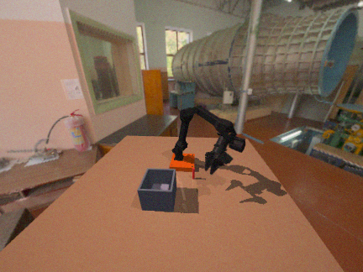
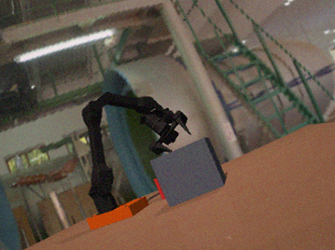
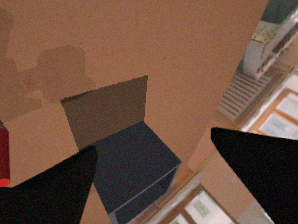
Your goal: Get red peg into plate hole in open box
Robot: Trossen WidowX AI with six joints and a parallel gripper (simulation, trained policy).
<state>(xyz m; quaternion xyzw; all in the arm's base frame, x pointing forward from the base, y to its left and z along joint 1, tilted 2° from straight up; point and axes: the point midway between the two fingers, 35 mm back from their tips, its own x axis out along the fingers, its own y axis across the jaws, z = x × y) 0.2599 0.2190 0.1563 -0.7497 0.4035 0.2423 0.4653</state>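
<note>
Right now my gripper tip is 120 mm past the red peg, 80 mm to the left of it and 120 mm above it. From my gripper tip the other things lie so: plate: 60 mm ahead, 240 mm to the right, 110 mm below.
</note>
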